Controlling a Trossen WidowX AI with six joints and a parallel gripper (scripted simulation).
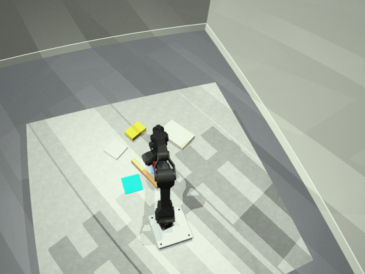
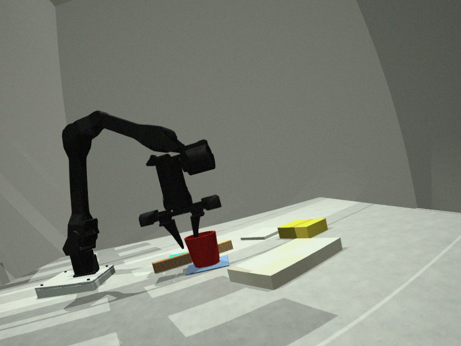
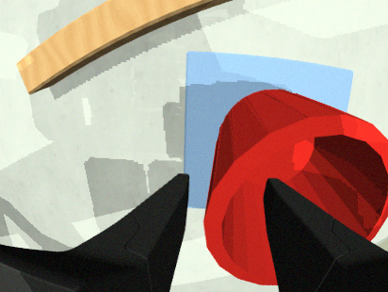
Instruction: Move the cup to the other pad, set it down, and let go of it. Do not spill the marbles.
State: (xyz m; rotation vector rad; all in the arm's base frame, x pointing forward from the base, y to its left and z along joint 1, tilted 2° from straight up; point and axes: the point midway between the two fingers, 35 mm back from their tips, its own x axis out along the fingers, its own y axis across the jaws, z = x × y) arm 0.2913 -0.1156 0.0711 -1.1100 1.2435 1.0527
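Right now the cup is 30 mm ahead of my gripper tip, 10 mm to the right of it and 10 mm below it. From my gripper tip the other things lie so: white slab 190 mm to the right, 150 mm ahead, 40 mm below; wooden bar 80 mm to the left, 50 mm below; light blue pad 60 mm below, 30 mm ahead, 10 mm to the right.
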